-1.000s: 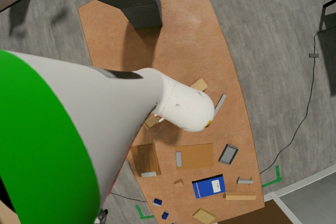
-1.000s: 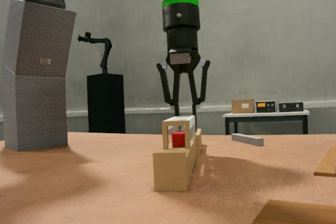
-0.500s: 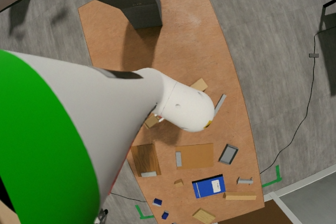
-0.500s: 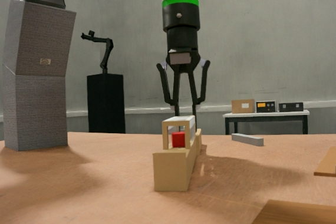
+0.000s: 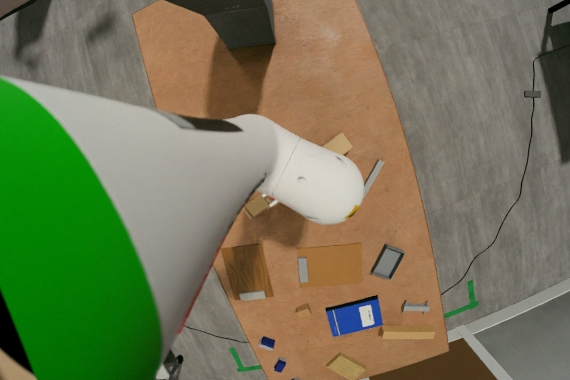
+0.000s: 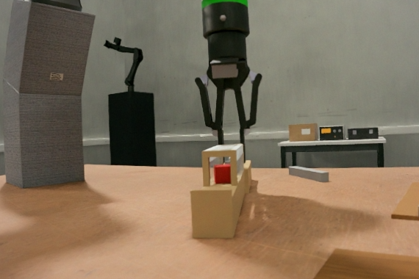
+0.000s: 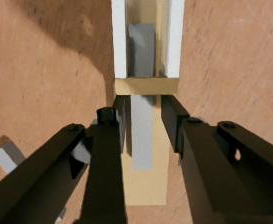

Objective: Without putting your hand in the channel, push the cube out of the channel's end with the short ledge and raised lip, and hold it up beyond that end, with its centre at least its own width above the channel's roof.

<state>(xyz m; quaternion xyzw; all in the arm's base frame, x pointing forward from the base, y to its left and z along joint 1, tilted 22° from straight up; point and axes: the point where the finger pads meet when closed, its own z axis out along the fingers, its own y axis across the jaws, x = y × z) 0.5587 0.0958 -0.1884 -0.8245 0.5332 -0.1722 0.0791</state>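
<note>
Now: hand 30 mm above the grey bar. The rest, counted from my hand: thin grey stick: 190 mm to the left, 90 mm ahead, 80 mm below; red cube: 140 mm to the right, 60 mm ahead, 30 mm below; channel: 100 mm to the right, 40 mm ahead, 30 mm below.
</note>
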